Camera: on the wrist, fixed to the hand. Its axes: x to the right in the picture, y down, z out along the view.
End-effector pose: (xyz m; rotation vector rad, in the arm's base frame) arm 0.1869 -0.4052 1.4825 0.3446 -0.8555 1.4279
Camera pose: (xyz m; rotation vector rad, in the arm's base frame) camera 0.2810 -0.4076 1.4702 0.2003 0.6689 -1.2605
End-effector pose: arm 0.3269 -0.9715 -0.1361 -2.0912 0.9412 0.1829
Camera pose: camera 0.3661 -0.9540 -0.0514 1.2665 1.8566 1.8585
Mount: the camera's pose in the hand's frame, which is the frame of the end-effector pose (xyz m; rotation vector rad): -0.0180 -0.0862 -0.0355 -0.2431 1.0498 -2.8871
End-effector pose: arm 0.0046 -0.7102 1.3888 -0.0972 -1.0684 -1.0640
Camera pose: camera -0.0373 -0.7629 1.3218 -1.5093 -0.6205 2.0209
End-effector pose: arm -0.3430 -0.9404 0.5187 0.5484 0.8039 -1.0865
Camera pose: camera -0.4376 -0.9371 0.5108 0.5359 -1.2762 1.4189
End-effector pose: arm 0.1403 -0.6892 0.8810 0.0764 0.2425 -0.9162
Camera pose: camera 0.0552 -0.7217 0.8541 0.0704 -0.9397 2.0625
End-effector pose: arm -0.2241 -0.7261 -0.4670 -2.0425 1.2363 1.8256
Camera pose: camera -0.1405 -0.6821 -0.4770 -1.5766 -1.6557 -0.6242
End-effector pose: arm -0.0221 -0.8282 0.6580 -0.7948 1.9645 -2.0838
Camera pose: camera -0.0040 -0.7785 0.7369 0.8153 0.3022 0.2880
